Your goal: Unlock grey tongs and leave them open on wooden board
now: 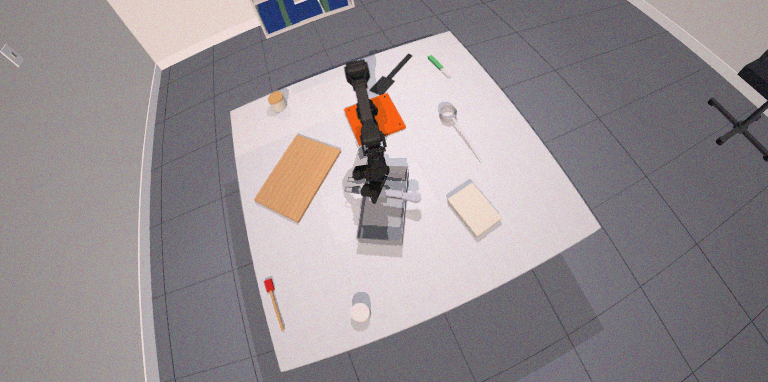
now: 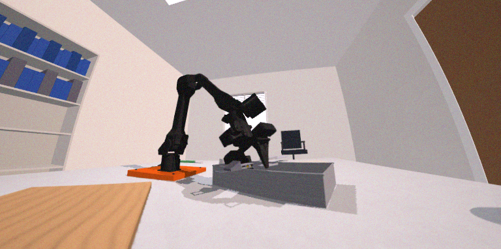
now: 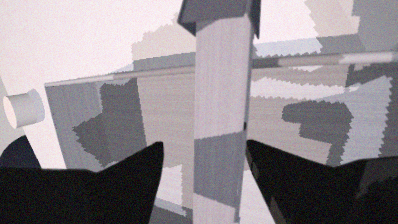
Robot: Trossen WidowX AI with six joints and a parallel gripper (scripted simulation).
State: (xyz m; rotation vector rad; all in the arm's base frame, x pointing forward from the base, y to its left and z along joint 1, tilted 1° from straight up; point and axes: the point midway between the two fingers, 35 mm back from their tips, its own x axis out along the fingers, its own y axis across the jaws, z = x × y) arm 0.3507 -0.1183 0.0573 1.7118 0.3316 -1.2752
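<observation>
Now: gripper tip 3 cm short of the grey roasting tin, 2 cm to the right of it and 1 cm above it. The rest, counted from my gripper tip: wooden board (27 cm behind, 25 cm to the right, 3 cm below); cream block (20 cm ahead, 31 cm to the left, 3 cm below); spatula (60 cm behind, 35 cm to the left, 4 cm below).
</observation>
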